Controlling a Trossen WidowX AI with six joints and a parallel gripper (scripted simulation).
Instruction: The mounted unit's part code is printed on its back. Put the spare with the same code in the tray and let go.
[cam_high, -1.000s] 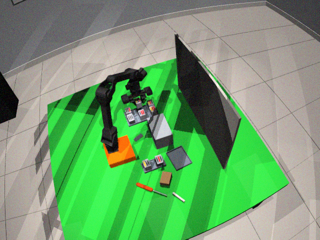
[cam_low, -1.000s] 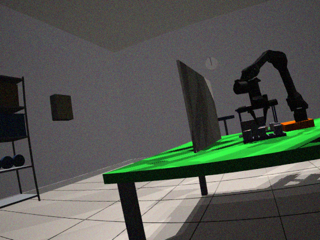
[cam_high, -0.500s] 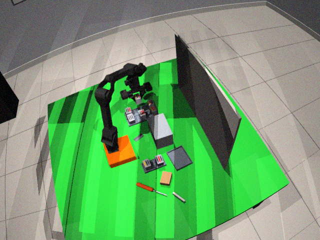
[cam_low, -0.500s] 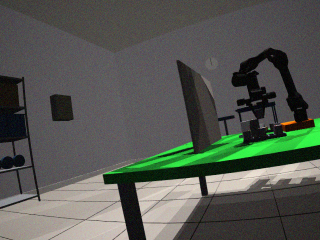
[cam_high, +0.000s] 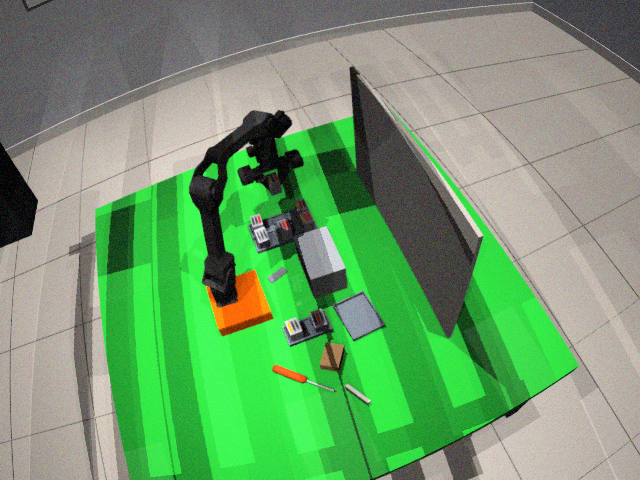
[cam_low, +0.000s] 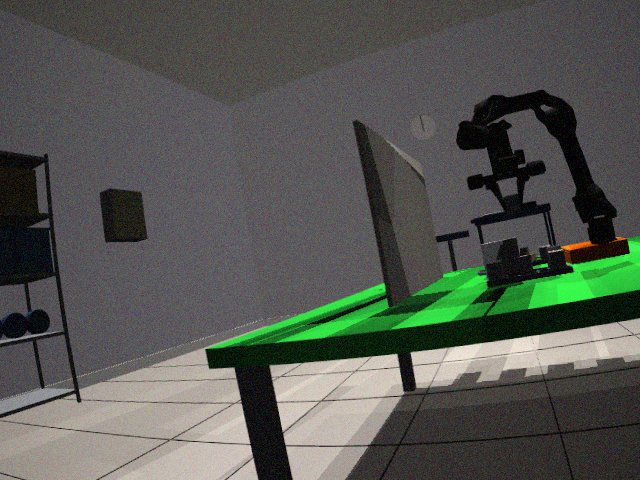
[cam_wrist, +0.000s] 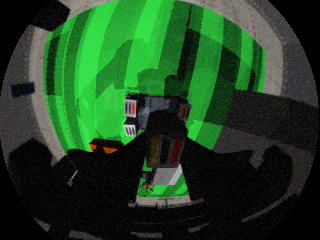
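Now: gripper tip 110 mm short of the flat grey tray, 410 mm to the left of it and 160 mm above it. The rest, counted from my gripper tip: grey mounted unit (60 mm ahead, 220 mm to the right, 110 mm below); striped spare (70 mm ahead, 120 mm below); tall grey panel (310 mm ahead, 220 mm to the right, 60 mm above).
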